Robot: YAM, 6 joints.
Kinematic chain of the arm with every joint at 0, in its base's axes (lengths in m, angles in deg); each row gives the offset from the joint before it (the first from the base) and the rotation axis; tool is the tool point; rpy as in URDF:
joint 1: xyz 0 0 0.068 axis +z
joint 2: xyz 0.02 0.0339 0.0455 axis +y
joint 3: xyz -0.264 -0.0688 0 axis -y
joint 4: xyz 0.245 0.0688 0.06 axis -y
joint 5: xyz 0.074 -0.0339 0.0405 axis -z
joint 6: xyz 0.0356 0 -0.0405 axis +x
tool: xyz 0 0 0 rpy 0 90 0
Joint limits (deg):
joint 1: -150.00..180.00
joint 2: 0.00..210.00
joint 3: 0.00..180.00
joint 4: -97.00..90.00
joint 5: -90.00..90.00
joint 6: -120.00..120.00
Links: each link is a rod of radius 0.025 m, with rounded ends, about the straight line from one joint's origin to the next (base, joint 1, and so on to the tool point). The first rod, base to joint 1, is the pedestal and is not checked.
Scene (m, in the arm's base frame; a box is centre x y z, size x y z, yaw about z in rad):
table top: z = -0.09
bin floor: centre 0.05 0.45 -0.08 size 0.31 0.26 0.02 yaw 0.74
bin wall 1: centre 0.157 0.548 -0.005 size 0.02 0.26 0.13 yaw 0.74
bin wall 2: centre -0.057 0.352 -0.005 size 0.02 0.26 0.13 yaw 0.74
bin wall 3: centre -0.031 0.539 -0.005 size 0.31 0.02 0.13 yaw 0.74
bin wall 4: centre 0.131 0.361 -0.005 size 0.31 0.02 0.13 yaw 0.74
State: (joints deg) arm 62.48 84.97 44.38 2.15 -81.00 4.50
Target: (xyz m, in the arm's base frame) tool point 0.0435 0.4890 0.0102
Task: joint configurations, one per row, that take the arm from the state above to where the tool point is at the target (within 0.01 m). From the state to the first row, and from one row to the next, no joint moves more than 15 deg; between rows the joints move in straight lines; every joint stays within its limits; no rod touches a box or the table.
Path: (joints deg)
1: 66.20 97.82 53.69 4.53 -78.11 4.50
2: 69.93 110.67 63.01 6.91 -75.23 4.50
3: 73.65 123.53 72.32 9.29 -72.34 4.50
4: 77.38 136.38 81.63 11.67 -69.45 4.50
5: 81.10 149.23 90.95 14.05 -66.57 4.50

